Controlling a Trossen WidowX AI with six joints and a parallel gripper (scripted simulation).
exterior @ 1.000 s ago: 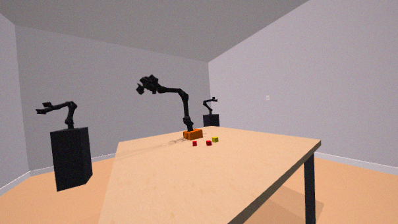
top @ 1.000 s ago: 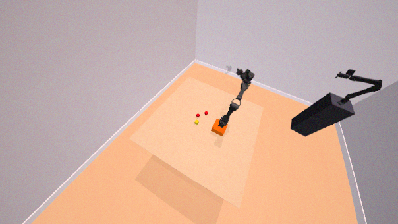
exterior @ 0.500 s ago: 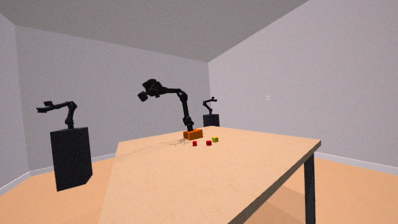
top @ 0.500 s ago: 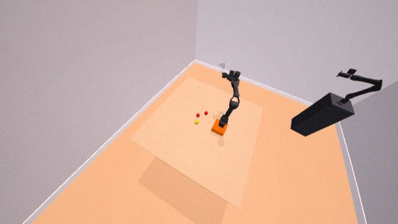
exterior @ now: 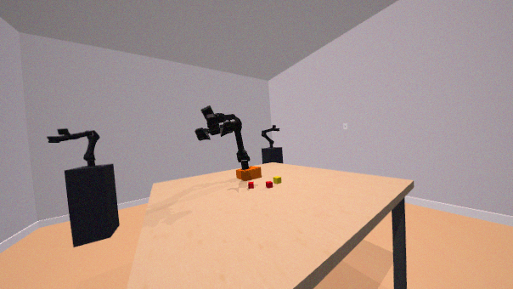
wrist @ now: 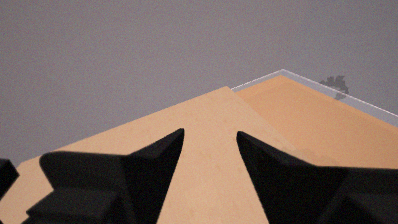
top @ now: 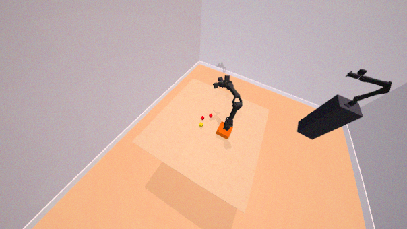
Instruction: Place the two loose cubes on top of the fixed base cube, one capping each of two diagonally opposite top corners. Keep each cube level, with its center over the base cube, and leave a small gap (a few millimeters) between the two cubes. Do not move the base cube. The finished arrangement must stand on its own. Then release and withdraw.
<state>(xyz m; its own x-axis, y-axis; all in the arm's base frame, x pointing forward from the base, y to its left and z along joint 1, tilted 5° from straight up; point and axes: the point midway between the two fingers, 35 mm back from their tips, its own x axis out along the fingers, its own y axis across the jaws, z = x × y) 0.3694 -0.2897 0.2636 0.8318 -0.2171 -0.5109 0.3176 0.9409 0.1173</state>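
The yellow base cube is 100 mm behind my gripper tip, 420 mm to the left of it and 310 mm below it.
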